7 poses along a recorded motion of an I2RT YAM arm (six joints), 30 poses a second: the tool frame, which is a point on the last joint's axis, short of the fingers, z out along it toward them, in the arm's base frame.
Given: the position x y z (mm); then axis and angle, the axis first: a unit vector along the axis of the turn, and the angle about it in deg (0 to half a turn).
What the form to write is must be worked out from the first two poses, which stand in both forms.
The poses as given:
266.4, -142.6, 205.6, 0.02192, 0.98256, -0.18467, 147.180
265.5, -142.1, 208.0, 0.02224, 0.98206, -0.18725, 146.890
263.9, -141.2, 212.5, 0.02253, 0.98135, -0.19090, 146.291
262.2, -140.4, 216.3, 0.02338, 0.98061, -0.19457, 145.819
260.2, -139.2, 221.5, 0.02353, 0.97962, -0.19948, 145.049
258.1, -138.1, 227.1, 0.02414, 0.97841, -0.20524, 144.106
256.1, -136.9, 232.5, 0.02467, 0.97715, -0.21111, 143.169
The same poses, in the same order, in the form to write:
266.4, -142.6, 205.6, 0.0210, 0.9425, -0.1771, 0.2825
265.5, -142.1, 208.0, 0.0213, 0.9414, -0.1795, 0.2849
263.9, -141.2, 212.5, 0.0216, 0.9392, -0.1827, 0.2899
262.2, -140.4, 216.3, 0.0223, 0.9373, -0.1860, 0.2939
260.2, -139.2, 221.5, 0.0224, 0.9344, -0.1903, 0.3003
258.1, -138.1, 227.1, 0.0230, 0.9308, -0.1953, 0.3081
256.1, -136.9, 232.5, 0.0234, 0.9271, -0.2003, 0.3159

